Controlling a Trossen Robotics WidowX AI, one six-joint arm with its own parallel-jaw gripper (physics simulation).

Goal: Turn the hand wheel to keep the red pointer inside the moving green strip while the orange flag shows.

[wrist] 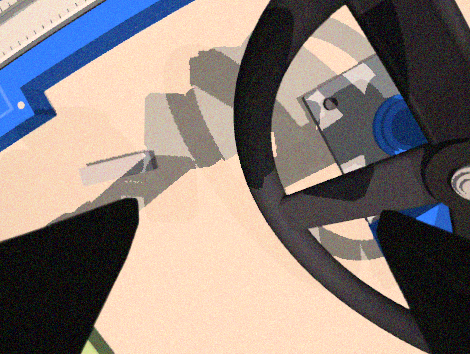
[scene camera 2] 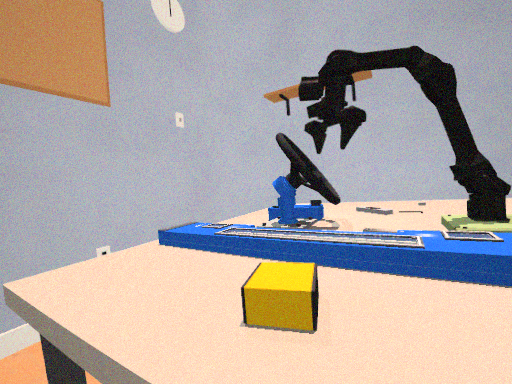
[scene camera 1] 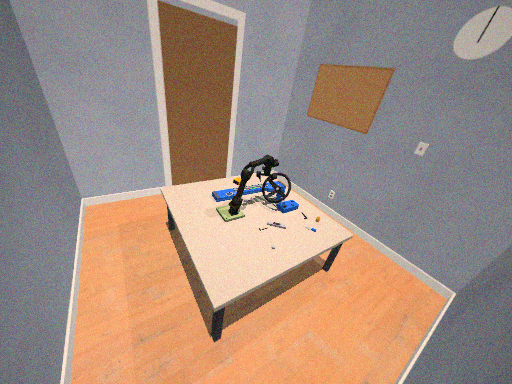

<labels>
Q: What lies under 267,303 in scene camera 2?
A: A yellow block.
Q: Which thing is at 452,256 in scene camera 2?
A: A long blue rail.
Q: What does the gripper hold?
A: Nothing.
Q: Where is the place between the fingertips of the gripper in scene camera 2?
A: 329,151
</labels>
